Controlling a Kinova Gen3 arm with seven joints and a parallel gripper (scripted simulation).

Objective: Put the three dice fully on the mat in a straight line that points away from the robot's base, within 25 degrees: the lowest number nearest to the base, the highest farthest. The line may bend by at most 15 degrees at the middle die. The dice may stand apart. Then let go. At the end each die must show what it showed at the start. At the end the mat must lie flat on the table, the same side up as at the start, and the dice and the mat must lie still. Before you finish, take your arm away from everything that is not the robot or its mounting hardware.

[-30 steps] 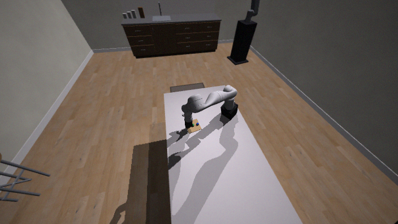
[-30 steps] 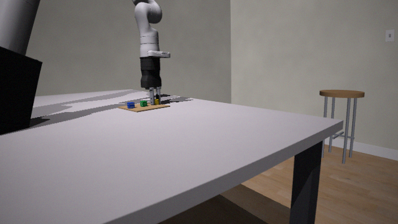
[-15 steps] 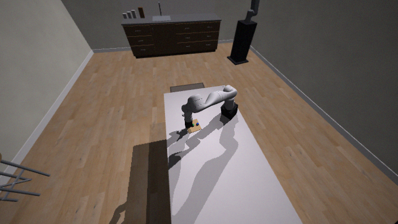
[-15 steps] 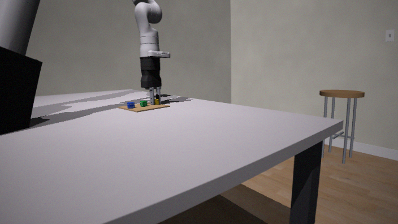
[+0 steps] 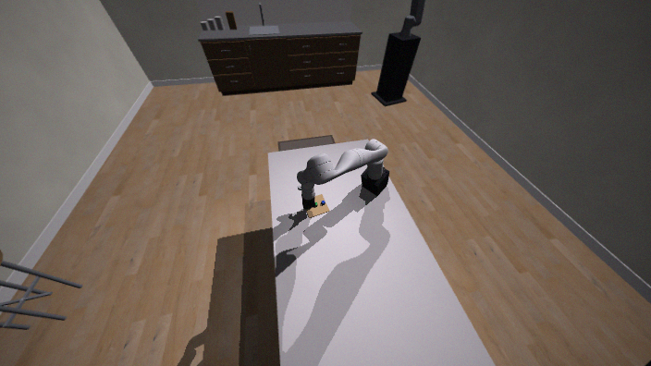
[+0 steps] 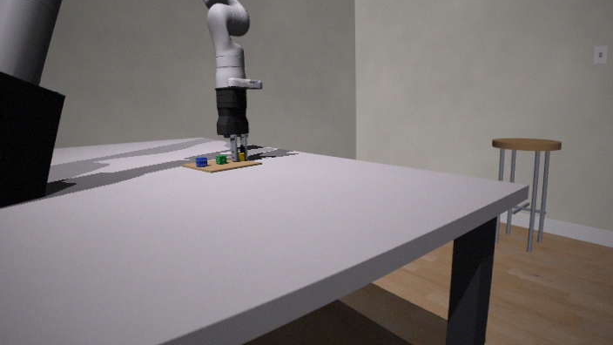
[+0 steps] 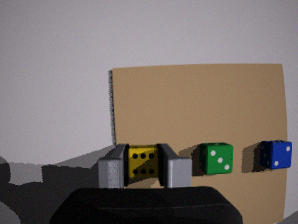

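Now: hand 10 mm above the yellow die. Round my hand: tan mat: 50 mm behind, 20 mm below; then green die: 50 mm behind, 10 mm below; then blue die: 100 mm behind, 10 mm to the left, 10 mm below.
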